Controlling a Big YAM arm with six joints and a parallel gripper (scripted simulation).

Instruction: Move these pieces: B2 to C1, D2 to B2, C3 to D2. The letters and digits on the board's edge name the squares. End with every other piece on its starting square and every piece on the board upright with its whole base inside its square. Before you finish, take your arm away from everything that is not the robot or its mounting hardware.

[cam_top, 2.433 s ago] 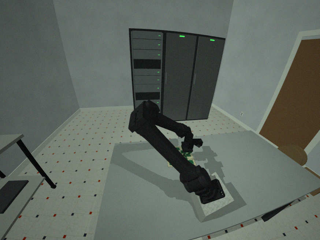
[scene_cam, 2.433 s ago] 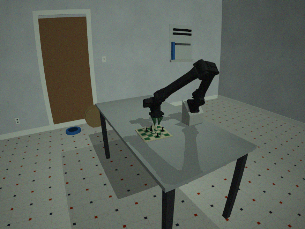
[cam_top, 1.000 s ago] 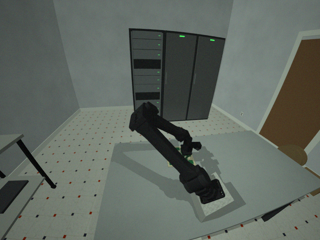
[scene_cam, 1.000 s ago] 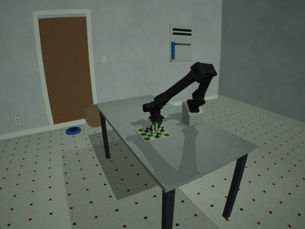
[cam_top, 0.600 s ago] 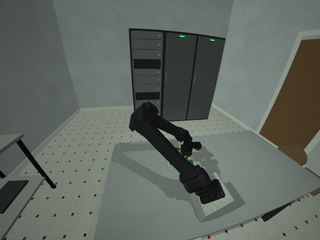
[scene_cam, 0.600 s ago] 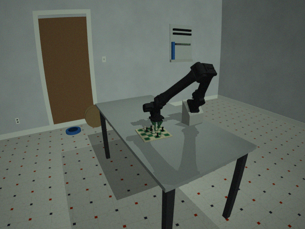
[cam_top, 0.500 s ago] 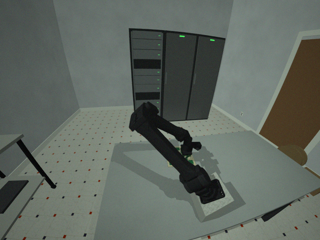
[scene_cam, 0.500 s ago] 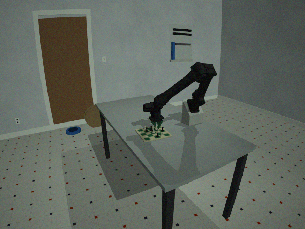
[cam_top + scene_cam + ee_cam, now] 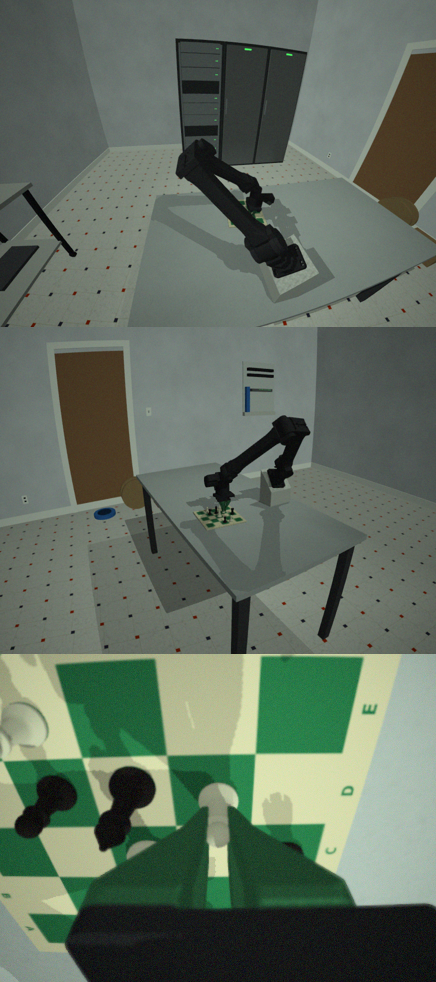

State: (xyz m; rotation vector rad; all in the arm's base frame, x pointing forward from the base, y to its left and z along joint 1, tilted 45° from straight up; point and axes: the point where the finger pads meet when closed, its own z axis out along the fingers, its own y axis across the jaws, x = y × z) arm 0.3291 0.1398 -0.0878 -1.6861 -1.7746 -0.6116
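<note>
The tall white piece is 4 cm ahead of my hand, 3 cm to the left of it and 1 cm above it. Round my hand: chessboard (4 cm ahead, 3 cm to the left, 2 cm below).
</note>
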